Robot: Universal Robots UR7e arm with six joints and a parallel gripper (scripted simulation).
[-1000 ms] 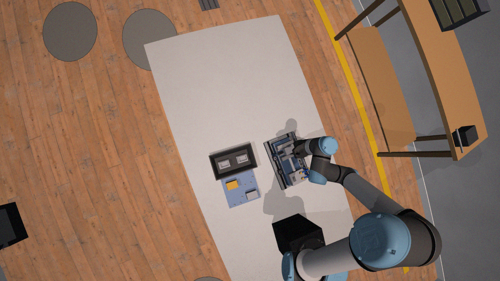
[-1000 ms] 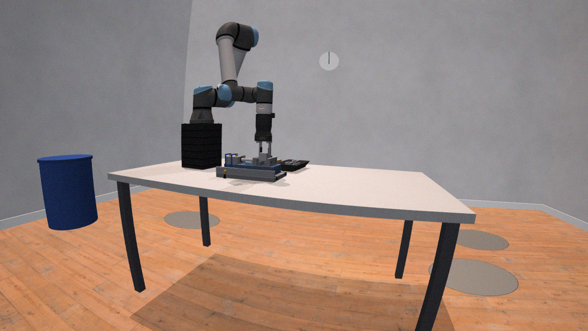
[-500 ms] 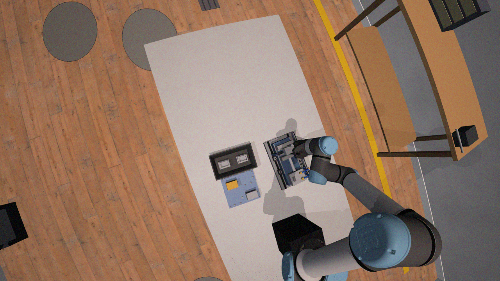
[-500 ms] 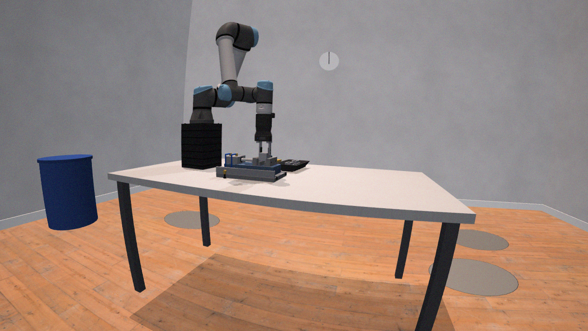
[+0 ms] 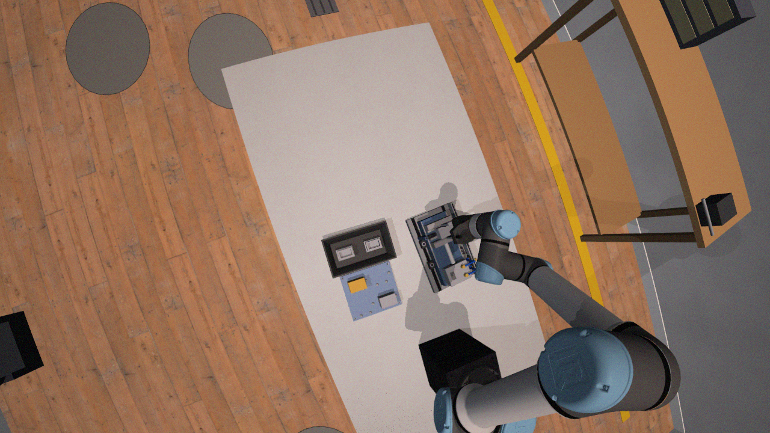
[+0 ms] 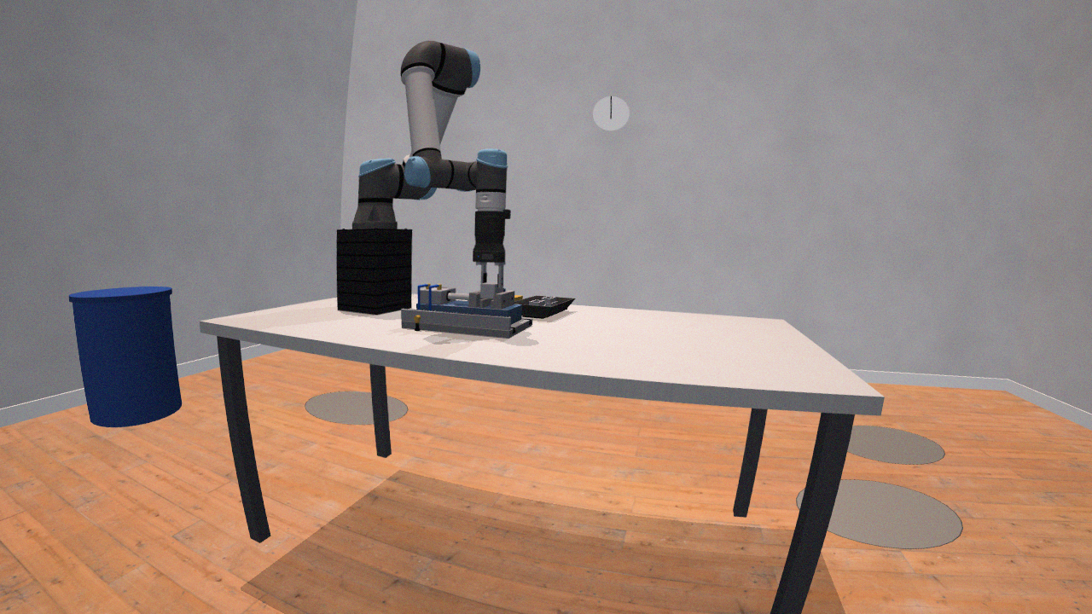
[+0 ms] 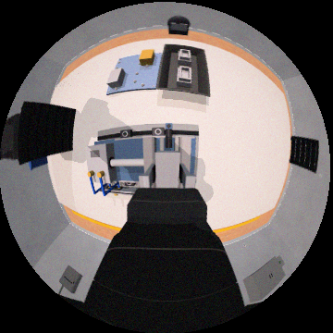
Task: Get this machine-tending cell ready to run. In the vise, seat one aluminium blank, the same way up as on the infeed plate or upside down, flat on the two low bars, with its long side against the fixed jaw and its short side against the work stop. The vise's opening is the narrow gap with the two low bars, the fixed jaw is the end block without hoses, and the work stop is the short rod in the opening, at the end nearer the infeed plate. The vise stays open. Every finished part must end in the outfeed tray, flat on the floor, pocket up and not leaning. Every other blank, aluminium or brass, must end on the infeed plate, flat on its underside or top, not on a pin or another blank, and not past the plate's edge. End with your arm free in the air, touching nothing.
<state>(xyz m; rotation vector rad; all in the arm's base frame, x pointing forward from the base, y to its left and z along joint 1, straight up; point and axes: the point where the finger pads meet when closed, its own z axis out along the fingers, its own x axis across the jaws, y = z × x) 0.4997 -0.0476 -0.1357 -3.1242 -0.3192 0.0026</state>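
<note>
My hand is 70 mm past the vise, 10 mm to the left of it and 90 mm above it. Round my hand: brass blank: 130 mm behind, 340 mm to the left, 100 mm below.
</note>
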